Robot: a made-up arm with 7 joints.
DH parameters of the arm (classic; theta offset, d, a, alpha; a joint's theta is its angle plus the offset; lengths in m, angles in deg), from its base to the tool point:
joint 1: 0 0.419 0 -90
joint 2: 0 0 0 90
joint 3: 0 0.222 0.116 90
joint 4: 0 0 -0.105 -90
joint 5: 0 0.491 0 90
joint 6: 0 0 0.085 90
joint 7: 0 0 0 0
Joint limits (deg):
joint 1: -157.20..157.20
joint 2: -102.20..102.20
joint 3: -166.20..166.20
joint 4: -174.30..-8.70
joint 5: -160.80..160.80
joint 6: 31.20..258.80
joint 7: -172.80..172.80
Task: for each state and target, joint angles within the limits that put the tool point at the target. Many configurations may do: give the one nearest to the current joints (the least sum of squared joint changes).
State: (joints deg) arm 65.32 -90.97 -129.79 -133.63 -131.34 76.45 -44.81
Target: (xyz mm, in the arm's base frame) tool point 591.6 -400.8 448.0
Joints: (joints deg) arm 68.19 -81.81 -88.36 -108.10 -132.87 78.04 -44.81
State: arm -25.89 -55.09 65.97 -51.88 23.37 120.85 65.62
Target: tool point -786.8 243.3 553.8
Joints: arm 5.32 -87.06 75.28 -34.96 20.83 114.06 65.62
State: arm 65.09 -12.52 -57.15 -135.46 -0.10 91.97 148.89
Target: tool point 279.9 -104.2 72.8
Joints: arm 53.38 10.14 -63.51 -169.64 -0.15 88.35 148.89
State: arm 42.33 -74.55 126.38 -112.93 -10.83 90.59 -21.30
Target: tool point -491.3 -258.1 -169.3
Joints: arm 57.16 -92.76 153.97 -72.09 -11.01 98.88 -21.30
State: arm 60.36 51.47 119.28 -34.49 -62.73 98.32 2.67
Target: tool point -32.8 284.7 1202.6
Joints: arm 52.66 32.28 138.25 -30.89 -62.31 100.87 2.67
